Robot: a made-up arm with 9 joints. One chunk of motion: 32 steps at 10 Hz.
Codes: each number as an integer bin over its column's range. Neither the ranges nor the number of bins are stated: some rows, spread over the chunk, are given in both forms.
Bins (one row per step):
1: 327 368 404 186 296 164 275 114 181
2: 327 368 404 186 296 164 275 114 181
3: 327 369 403 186 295 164 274 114 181
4: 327 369 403 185 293 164 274 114 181
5: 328 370 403 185 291 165 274 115 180
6: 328 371 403 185 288 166 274 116 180
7: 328 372 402 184 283 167 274 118 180
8: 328 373 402 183 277 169 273 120 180
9: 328 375 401 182 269 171 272 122 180
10: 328 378 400 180 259 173 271 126 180
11: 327 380 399 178 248 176 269 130 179
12: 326 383 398 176 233 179 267 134 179
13: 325 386 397 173 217 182 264 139 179
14: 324 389 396 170 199 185 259 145 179
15: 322 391 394 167 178 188 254 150 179
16: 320 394 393 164 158 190 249 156 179
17: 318 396 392 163 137 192 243 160 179
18: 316 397 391 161 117 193 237 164 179
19: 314 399 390 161 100 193 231 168 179
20: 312 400 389 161 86 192 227 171 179
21: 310 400 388 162 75 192 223 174 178
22: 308 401 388 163 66 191 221 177 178
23: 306 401 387 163 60 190 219 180 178
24: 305 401 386 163 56 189 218 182 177
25: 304 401 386 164 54 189 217 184 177
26: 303 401 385 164 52 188 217 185 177
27: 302 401 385 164 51 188 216 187 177
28: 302 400 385 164 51 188 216 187 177
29: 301 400 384 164 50 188 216 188 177
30: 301 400 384 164 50 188 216 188 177
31: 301 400 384 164 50 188 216 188 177
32: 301 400 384 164 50 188 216 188 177
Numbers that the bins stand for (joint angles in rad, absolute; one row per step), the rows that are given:
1: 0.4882 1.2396 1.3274 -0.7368 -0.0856 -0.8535 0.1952 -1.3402 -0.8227
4: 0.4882 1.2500 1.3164 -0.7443 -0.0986 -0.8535 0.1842 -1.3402 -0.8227
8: 0.4937 1.2914 1.3055 -0.7591 -0.1674 -0.7981 0.1732 -1.2976 -0.8340
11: 0.4882 1.3639 1.2726 -0.7963 -0.2923 -0.7206 0.1290 -1.2265 -0.8453
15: 0.4607 1.4777 1.2178 -0.8781 -0.5937 -0.5877 -0.0366 -1.0844 -0.8453
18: 0.4277 1.5398 1.1849 -0.9227 -0.8563 -0.5323 -0.2242 -0.9850 -0.8453
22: 0.3837 1.5813 1.1521 -0.9079 -1.0759 -0.5544 -0.4008 -0.8926 -0.8566
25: 0.3617 1.5813 1.1301 -0.9004 -1.1275 -0.5766 -0.4449 -0.8429 -0.8679
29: 0.3452 1.5709 1.1082 -0.9004 -1.1447 -0.5877 -0.4560 -0.8145 -0.8679
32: 0.3452 1.5709 1.1082 -0.9004 -1.1447 -0.5877 -0.4560 -0.8145 -0.8679
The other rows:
2: 0.4882 1.2396 1.3274 -0.7368 -0.0856 -0.8535 0.1952 -1.3402 -0.8227
3: 0.4882 1.2500 1.3164 -0.7368 -0.0899 -0.8535 0.1842 -1.3402 -0.8227
5: 0.4937 1.2603 1.3164 -0.7443 -0.1072 -0.8424 0.1842 -1.3331 -0.8340
6: 0.4937 1.2707 1.3164 -0.7443 -0.1201 -0.8313 0.1842 -1.3260 -0.8340
7: 0.4937 1.2810 1.3055 -0.7517 -0.1416 -0.8203 0.1842 -1.3118 -0.8340
9: 0.4937 1.3121 1.2945 -0.7666 -0.2019 -0.7759 0.1621 -1.2833 -0.8340
10: 0.4937 1.3432 1.2836 -0.7814 -0.2449 -0.7538 0.1511 -1.2549 -0.8340
12: 0.4827 1.3949 1.2616 -0.8112 -0.3569 -0.6873 0.1069 -1.1981 -0.8453
13: 0.4772 1.4260 1.2507 -0.8335 -0.4258 -0.6541 0.0738 -1.1626 -0.8453
14: 0.4717 1.4570 1.2397 -0.8558 -0.5032 -0.6209 0.0186 -1.1200 -0.8453
16: 0.4497 1.5088 1.2068 -0.9004 -0.6798 -0.5655 -0.0917 -1.0418 -0.8453
17: 0.4387 1.5295 1.1959 -0.9079 -0.7702 -0.5433 -0.1580 -1.0134 -0.8453
19: 0.4167 1.5605 1.1740 -0.9227 -0.9295 -0.5323 -0.2904 -0.9566 -0.8453
20: 0.4057 1.5709 1.1630 -0.9227 -0.9897 -0.5433 -0.3346 -0.9353 -0.8453
21: 0.3947 1.5709 1.1521 -0.9153 -1.0371 -0.5433 -0.3787 -0.9140 -0.8566
23: 0.3727 1.5813 1.1411 -0.9079 -1.1017 -0.5655 -0.4229 -0.8713 -0.8566
24: 0.3672 1.5813 1.1301 -0.9079 -1.1189 -0.5766 -0.4339 -0.8571 -0.8679
26: 0.3562 1.5813 1.1192 -0.9004 -1.1361 -0.5877 -0.4449 -0.8358 -0.8679
27: 0.3507 1.5813 1.1192 -0.9004 -1.1404 -0.5877 -0.4560 -0.8216 -0.8679
28: 0.3507 1.5709 1.1192 -0.9004 -1.1404 -0.5877 -0.4560 -0.8216 -0.8679
30: 0.3452 1.5709 1.1082 -0.9004 -1.1447 -0.5877 -0.4560 -0.8145 -0.8679
31: 0.3452 1.5709 1.1082 -0.9004 -1.1447 -0.5877 -0.4560 -0.8145 -0.8679

